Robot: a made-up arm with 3 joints.
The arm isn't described. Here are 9 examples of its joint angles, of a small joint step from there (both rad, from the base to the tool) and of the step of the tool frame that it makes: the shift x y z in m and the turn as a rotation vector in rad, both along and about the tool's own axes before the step.
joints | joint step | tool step
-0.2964 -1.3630 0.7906 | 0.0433 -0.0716 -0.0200 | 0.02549 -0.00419 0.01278 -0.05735 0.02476 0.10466
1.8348 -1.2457 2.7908 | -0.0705 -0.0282 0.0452 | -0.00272 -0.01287 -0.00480 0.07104 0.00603 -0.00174
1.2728 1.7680 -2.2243 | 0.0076 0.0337 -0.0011 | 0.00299 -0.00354 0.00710 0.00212 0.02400 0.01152
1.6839 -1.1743 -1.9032 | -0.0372 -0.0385 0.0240 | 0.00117 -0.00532 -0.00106 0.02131 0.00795 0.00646
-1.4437 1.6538 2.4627 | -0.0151 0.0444 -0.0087 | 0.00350 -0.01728 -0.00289 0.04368 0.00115 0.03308
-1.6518 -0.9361 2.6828 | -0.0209 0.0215 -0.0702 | -0.00124 -0.01225 -0.00514 -0.01442 -0.04449 0.05014
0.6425 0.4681 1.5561 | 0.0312 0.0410 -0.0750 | -0.00294 -0.00100 -0.00463 -0.03868 -0.03921 0.01783
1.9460 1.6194 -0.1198 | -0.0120 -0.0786 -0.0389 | 0.01275 -0.01170 -0.00463 -0.02216 -0.03615 0.08245
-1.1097 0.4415 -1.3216 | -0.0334 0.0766 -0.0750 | -0.00308 0.01402 0.02608 -0.09803 0.04528 -0.00907
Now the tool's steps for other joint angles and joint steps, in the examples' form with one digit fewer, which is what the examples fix.
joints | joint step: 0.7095 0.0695 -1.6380 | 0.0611 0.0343 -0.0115
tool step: -0.0014 0.0012 -0.0071 0.0219 -0.0215 -0.0034
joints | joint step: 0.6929 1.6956 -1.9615 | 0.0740 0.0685 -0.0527
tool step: 0.0004 -0.0097 -0.0025 -0.0213 -0.0309 0.0516
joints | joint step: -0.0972 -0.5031 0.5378 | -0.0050 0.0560 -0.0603
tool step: -0.0152 0.0058 -0.0093 -0.0230 -0.0523 -0.0301
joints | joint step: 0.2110 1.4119 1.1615 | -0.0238 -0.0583 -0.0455
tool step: 0.0066 0.0011 0.0042 -0.0541 -0.0131 0.0473
